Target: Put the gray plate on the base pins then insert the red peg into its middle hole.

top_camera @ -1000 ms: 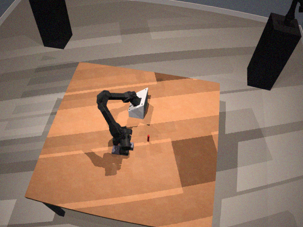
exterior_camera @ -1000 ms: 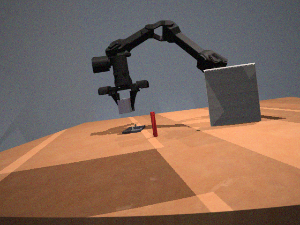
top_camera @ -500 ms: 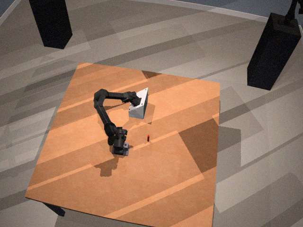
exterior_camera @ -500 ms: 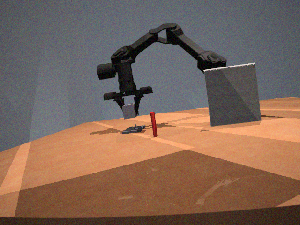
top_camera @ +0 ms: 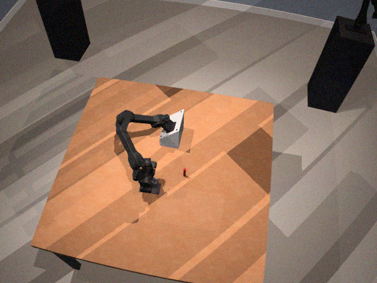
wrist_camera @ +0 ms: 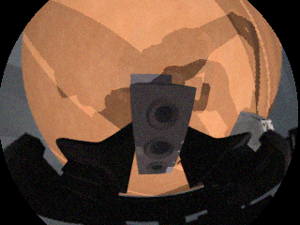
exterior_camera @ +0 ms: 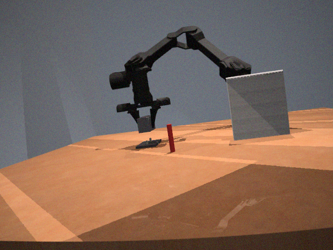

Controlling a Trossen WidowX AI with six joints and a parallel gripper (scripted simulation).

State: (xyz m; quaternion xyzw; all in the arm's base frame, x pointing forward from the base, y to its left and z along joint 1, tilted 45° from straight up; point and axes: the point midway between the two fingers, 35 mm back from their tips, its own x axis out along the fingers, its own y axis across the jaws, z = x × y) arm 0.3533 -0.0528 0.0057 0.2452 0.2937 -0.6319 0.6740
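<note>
The dark base is 5 cm below my gripper tip. From my gripper tip the other things lie so: gray plate: 3 cm above; red peg: 13 cm behind, 18 cm to the left, 2 cm below.
</note>
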